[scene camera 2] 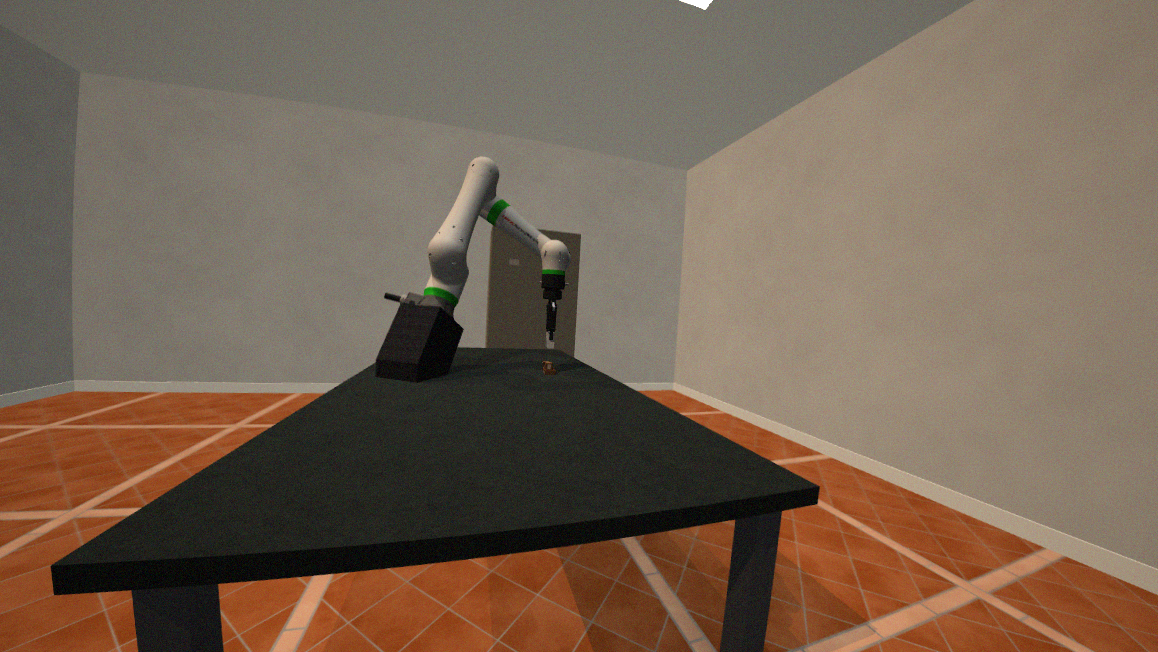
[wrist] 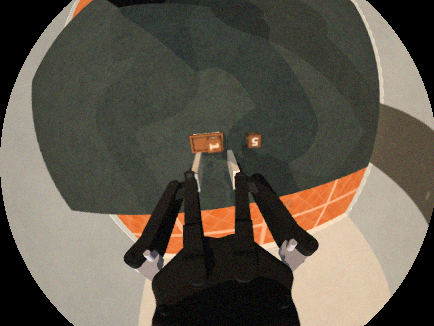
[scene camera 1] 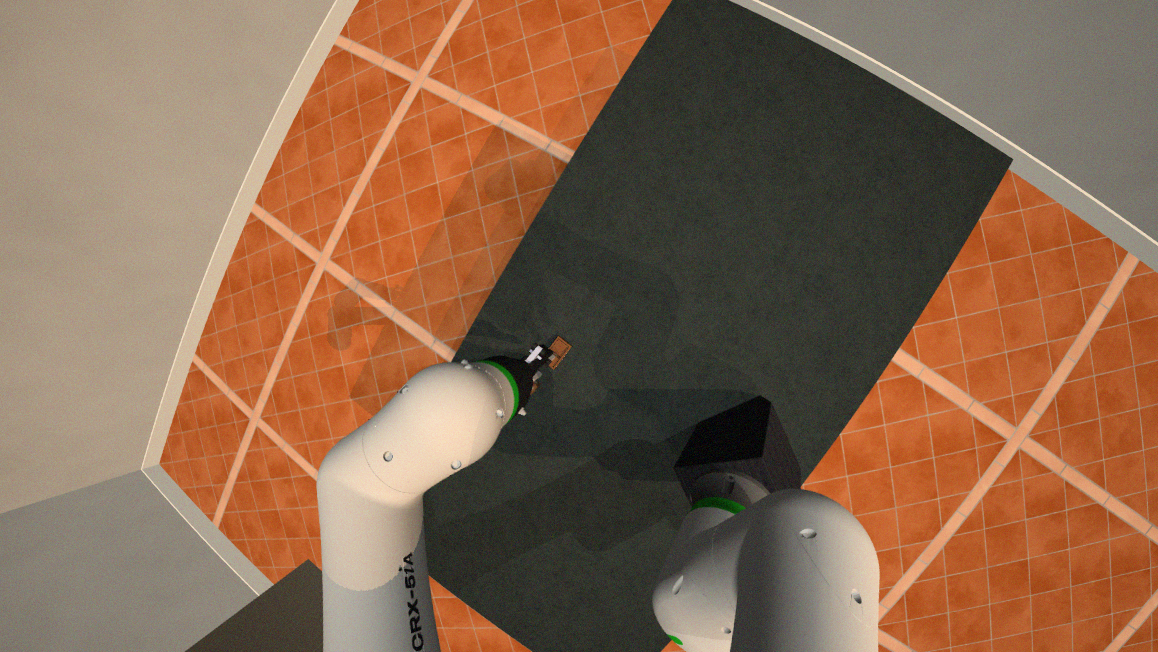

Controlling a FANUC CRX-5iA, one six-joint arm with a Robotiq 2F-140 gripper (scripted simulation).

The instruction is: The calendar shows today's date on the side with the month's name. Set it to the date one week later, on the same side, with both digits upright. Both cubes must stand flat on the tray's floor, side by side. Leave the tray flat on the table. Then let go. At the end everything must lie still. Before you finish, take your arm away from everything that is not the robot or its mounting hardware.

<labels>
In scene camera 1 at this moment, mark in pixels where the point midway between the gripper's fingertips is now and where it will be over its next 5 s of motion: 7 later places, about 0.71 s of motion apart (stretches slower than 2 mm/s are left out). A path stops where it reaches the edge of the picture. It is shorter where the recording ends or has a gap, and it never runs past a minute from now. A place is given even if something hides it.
My gripper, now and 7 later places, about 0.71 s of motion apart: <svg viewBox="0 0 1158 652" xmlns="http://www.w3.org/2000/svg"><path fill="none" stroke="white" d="M543 363L545 361L547 360L548 360L551 358L551 358L541 364L565 332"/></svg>
</labels>
